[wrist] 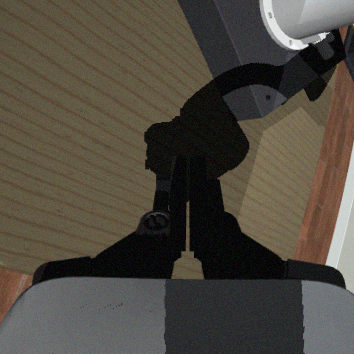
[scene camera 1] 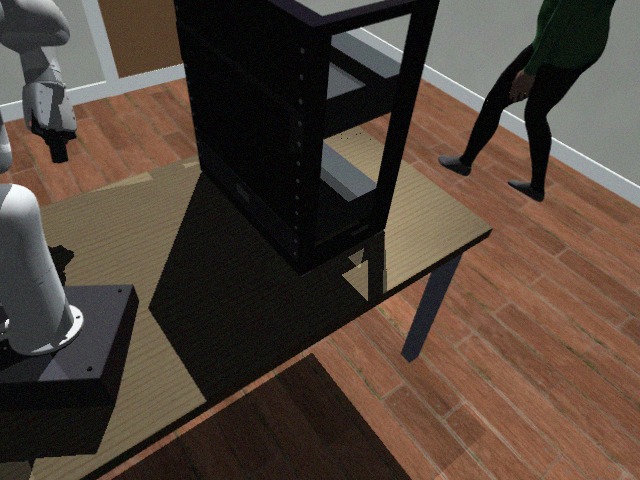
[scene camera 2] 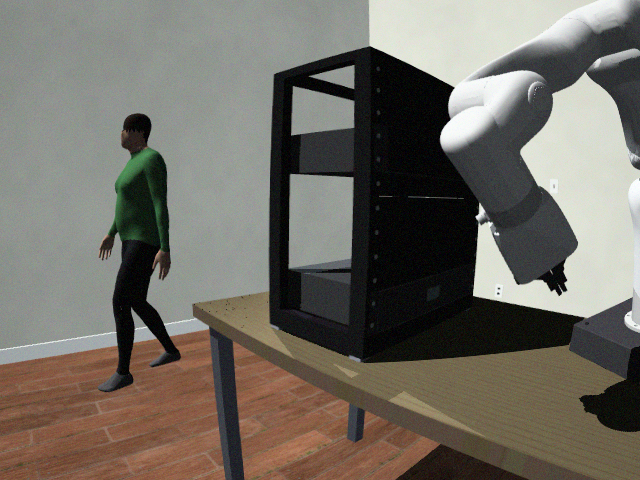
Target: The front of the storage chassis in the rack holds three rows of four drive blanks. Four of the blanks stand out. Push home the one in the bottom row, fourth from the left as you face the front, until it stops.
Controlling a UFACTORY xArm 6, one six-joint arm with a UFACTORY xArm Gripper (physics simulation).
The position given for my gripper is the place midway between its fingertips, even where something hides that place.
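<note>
My gripper: scene camera 2 (scene camera 2: pixel 559 287), wrist (wrist: pixel 187 177), scene camera 1 (scene camera 1: pixel 60 162). Black rack: (scene camera 1: pixel 265 90), (scene camera 2: pixel 413 261), out of frame in the wrist view.
</note>
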